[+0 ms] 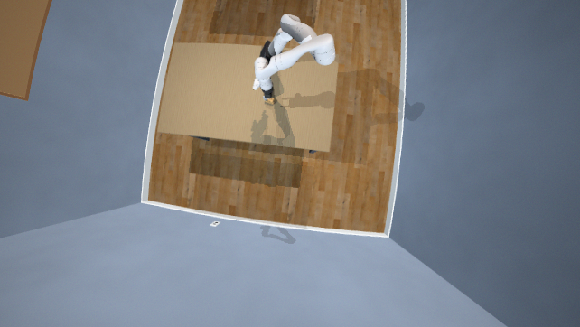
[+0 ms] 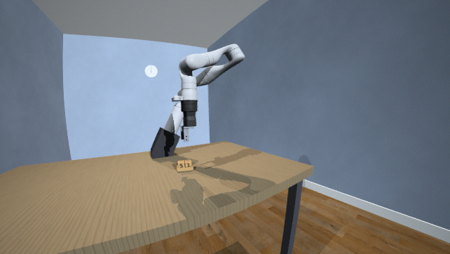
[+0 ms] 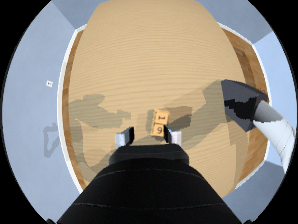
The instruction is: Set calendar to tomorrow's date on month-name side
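Now: hand 30 mm past the wooden calendar tray and 160 mm above it.
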